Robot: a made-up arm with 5 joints.
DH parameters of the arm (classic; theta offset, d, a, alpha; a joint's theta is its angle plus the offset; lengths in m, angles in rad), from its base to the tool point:
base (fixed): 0 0 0.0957 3.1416
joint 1: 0 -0.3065 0.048 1.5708
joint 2: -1.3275 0 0.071 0
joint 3: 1.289 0 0.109 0
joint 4: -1.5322 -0.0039 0 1.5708
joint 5: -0.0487 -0.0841 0 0
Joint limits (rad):
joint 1: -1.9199..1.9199
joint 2: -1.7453..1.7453
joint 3: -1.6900..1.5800
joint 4: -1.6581..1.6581
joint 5: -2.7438..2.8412
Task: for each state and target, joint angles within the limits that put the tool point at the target. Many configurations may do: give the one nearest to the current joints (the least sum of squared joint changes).
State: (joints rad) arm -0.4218 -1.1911 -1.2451 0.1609 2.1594
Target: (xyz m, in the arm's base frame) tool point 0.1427 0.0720 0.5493
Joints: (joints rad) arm -1.0379 -0.6281 -0.7484 0.4077 2.1594
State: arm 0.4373 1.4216 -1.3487 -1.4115 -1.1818
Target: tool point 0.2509 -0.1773 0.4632
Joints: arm 0.8352 0.9372 -1.3682 -0.8416 -1.1818
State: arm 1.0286 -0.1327 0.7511 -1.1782 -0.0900
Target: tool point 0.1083 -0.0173 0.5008
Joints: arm 0.7579 -0.9717 0.2097 -1.5314 -0.0900
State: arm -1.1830 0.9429 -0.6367 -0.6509 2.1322
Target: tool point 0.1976 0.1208 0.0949
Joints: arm -0.8947 1.7124 -0.1841 -0.3916 2.1322
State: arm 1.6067 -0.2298 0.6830 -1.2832 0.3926
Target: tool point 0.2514 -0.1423 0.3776
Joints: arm 0.7220 -0.1803 0.7411 -1.2676 0.3926
